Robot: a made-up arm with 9 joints. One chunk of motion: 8 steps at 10 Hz.
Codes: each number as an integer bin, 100 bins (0 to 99) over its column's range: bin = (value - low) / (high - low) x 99, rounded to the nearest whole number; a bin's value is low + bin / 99 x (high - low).
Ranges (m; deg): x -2.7..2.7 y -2.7..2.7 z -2.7..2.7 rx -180..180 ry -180..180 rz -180..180
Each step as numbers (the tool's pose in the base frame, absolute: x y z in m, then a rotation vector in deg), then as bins.
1 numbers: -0.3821 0.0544 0.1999 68.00 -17.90 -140.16
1 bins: 42 50 53 68 45 11
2 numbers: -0.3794 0.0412 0.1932 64.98 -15.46 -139.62
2 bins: 43 50 53 67 45 11
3 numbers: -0.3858 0.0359 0.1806 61.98 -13.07 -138.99
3 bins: 42 50 53 67 46 11
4 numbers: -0.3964 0.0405 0.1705 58.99 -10.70 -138.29
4 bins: 42 50 53 66 47 11
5 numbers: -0.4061 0.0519 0.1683 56.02 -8.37 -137.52
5 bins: 42 50 53 65 47 12
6 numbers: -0.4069 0.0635 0.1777 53.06 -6.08 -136.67
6 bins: 42 51 53 64 48 12
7 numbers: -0.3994 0.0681 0.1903 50.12 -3.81 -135.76
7 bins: 42 51 53 63 48 12
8 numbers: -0.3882 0.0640 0.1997 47.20 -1.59 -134.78
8 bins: 42 51 53 62 49 12
